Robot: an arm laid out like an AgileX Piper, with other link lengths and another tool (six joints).
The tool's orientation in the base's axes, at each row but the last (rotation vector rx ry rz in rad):
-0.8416 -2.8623 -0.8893
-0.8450 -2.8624 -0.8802
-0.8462 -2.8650 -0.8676
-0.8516 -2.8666 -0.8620
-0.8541 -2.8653 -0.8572
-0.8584 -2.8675 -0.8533
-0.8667 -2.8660 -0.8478
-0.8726 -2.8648 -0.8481
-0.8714 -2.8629 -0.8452
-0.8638 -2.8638 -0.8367
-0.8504 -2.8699 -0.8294
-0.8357 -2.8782 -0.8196
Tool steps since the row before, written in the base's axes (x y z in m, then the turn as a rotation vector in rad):
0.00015 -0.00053 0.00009 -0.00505 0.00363 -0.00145
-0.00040 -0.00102 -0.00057 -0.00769 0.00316 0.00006
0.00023 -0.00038 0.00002 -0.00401 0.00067 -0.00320
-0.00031 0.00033 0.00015 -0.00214 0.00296 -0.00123
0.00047 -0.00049 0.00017 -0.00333 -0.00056 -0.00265
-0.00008 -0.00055 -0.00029 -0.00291 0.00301 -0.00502
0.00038 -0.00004 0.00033 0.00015 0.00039 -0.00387
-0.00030 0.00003 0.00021 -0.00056 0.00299 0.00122
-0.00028 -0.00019 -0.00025 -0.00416 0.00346 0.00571
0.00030 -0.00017 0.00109 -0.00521 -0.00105 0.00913
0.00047 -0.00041 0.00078 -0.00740 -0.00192 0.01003
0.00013 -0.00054 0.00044 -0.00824 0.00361 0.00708
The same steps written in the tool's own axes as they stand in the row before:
-0.00037 -0.00024 -0.00034 0.00582 -0.00079 0.00250
-0.00026 -0.00120 -0.00011 0.00812 -0.00169 0.00065
-0.00038 -0.00014 -0.00019 0.00317 -0.00319 0.00256
0.00045 0.00015 0.00001 0.00307 0.00035 0.00231
-0.00061 -0.00002 -0.00034 0.00207 -0.00343 0.00155
-0.00026 -0.00057 -0.00005 0.00308 -0.00190 0.00545
-0.00028 0.00033 -0.00025 -0.00062 -0.00156 0.00351
0.00031 -0.00003 -0.00020 0.00221 0.00238 0.00041
0.00009 -0.00040 0.00008 0.00630 0.00303 -0.00361
-0.00014 0.00057 -0.00098 0.00554 0.00099 -0.00894
-0.00046 0.00033 -0.00082 0.00713 -0.00032 -0.01040
-0.00030 -0.00011 -0.00063 0.01004 0.00180 -0.00520

